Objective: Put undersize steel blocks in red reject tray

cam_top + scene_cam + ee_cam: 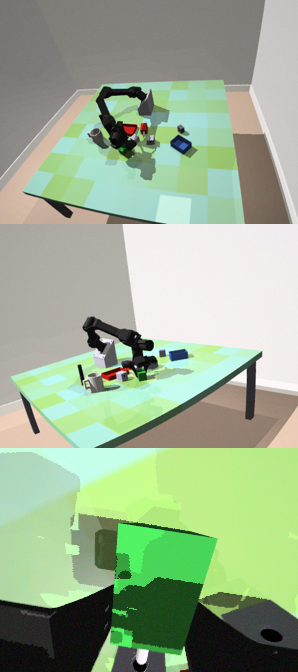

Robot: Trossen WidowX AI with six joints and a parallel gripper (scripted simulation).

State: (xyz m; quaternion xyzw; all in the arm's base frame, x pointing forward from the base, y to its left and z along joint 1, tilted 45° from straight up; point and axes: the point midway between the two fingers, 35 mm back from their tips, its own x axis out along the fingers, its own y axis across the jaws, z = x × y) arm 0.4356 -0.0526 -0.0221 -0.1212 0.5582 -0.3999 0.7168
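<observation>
Now: the steel block 15 cm to the left of my gripper tip, 8 cm behind it and 1 cm above it. From my gripper tip the other things lie so: green GO gauge 2 cm above, 1 cm behind; then mug 27 cm to the right, 6 cm behind, 3 cm above; then red reject tray 17 cm behind, 7 cm to the right.
</observation>
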